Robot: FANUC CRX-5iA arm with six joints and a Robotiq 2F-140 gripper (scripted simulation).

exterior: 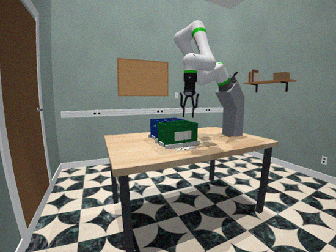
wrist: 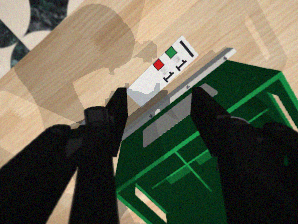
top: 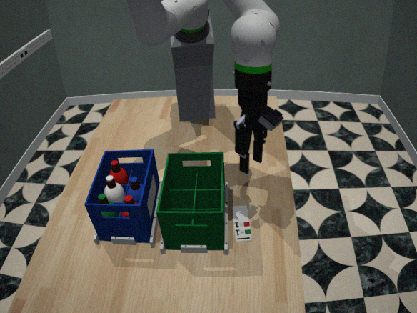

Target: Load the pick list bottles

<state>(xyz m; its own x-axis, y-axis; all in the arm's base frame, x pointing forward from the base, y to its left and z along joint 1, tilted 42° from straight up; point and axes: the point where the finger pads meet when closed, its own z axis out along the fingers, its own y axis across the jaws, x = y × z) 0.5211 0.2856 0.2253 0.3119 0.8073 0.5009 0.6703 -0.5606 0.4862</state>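
My hand is 430 mm to the left of the green bottle, 180 mm above it and 170 mm short of it. From my hand the other things lie so: blue bottle: 360 mm to the right, 180 mm below, 60 mm ahead; then green crate: 180 mm below, 170 mm to the right, 30 mm ahead; then pick list: 260 mm below, 20 mm to the right, 20 mm ahead.
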